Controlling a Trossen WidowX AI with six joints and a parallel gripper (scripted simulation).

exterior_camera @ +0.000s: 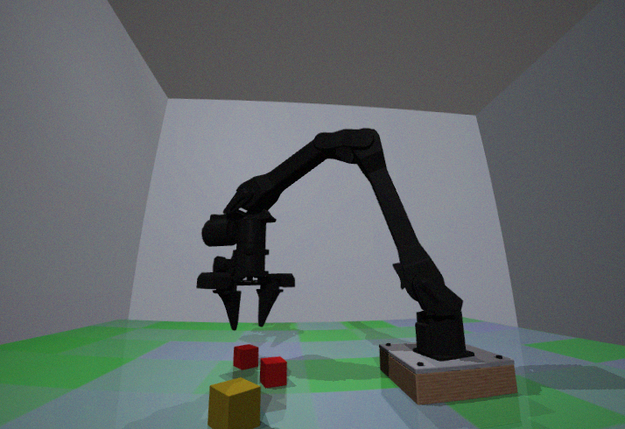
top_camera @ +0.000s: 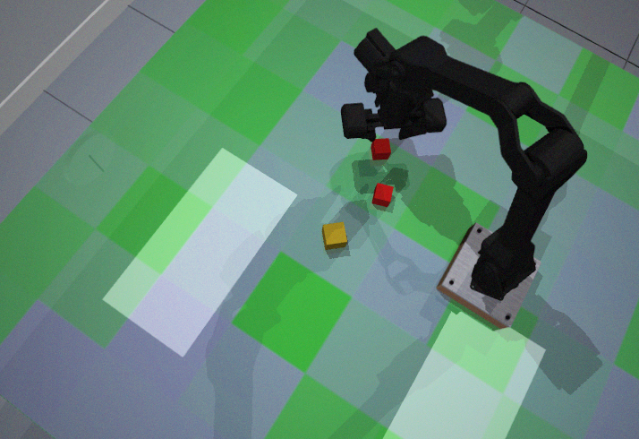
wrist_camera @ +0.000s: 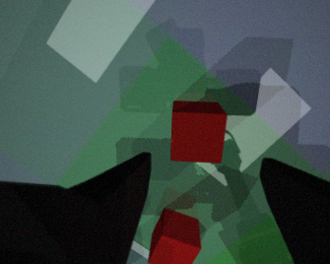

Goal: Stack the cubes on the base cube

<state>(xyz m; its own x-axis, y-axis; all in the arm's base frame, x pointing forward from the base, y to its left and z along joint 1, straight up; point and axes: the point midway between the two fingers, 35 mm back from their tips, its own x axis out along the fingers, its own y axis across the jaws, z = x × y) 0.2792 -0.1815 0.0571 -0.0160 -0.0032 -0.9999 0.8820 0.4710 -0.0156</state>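
My gripper tip is now 21 cm to the right of the yellow base cube, 5 cm above it and 2 cm short of it.
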